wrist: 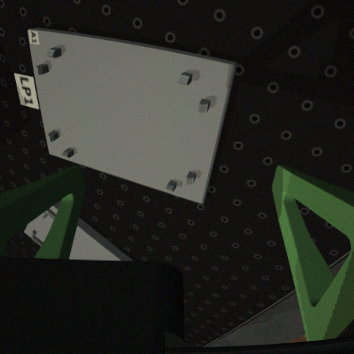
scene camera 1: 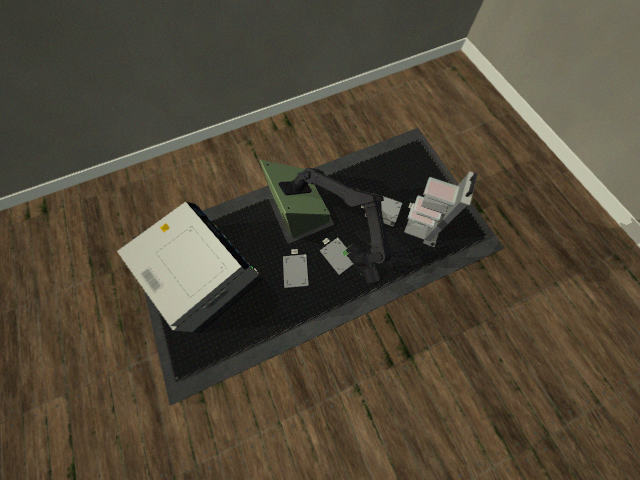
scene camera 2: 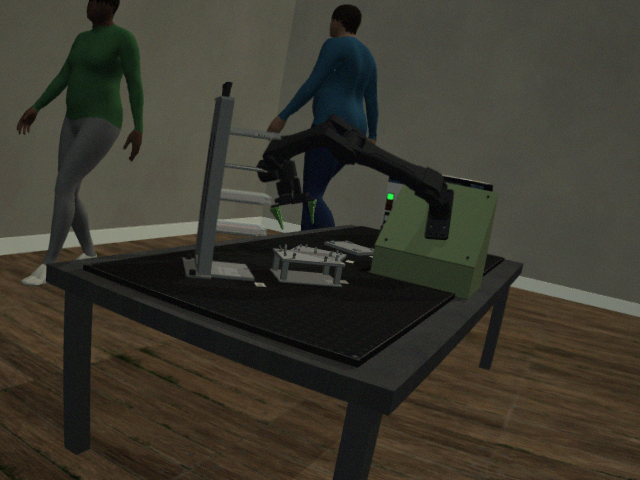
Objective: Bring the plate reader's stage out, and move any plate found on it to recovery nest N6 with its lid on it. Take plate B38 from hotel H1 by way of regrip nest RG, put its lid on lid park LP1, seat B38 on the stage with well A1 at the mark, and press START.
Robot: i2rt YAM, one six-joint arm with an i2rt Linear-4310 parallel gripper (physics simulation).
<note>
My gripper (wrist: pixel 177 175) is open and holds nothing. Also in view: a rack post (scene camera 2: pixel 223 111) and a grey nest plate (wrist: pixel 87 243).
</note>
